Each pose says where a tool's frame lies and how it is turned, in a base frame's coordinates. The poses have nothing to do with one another.
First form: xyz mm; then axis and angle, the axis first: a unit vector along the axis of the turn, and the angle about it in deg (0 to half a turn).
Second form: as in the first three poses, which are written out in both.
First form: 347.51 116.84 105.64 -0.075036 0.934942 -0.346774 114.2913
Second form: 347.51 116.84 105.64 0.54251 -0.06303 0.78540 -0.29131
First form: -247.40 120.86 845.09 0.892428 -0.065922 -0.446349 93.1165
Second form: -247.40 120.86 845.09 0.68762 0.64797 -0.04786 -0.32408
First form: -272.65 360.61 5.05 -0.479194 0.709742 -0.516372 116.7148
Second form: -272.65 360.61 5.05 0.52462 -0.40796 0.60423 -0.43961
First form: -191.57 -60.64 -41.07 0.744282 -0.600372 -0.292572 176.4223
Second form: -191.57 -60.64 -41.07 0.03122 0.74392 -0.60008 -0.29243
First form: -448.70 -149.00 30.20 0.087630 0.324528 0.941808 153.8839
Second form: -448.70 -149.00 30.20 0.22594 0.08536 0.31614 0.91745
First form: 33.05 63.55 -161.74 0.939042 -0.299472 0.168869 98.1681
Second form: 33.05 63.55 -161.74 0.65495 0.70961 -0.22630 0.12761
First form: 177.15 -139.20 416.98 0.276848 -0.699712 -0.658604 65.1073
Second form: 177.15 -139.20 416.98 0.84289 0.14897 -0.37651 -0.35439
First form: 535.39 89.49 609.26 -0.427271 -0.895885 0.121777 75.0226
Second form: 535.39 89.49 609.26 0.79323 -0.26017 -0.54552 0.07415
